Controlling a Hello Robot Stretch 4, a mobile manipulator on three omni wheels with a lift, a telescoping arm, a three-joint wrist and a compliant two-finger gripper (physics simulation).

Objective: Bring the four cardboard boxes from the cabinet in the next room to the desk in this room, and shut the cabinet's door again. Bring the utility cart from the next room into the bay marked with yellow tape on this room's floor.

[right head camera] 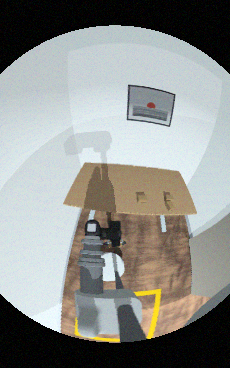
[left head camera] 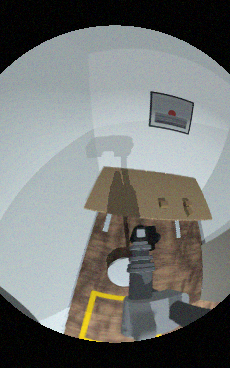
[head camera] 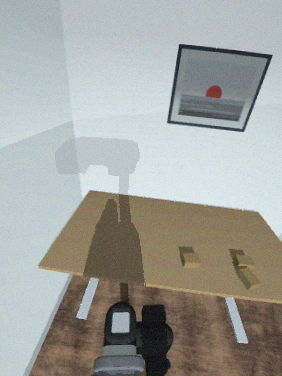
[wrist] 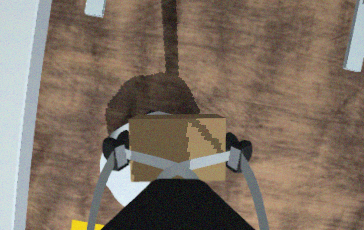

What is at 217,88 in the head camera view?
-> A framed picture.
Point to a framed picture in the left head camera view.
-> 166,111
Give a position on a tan desk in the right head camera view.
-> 111,187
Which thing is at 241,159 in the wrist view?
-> My gripper.
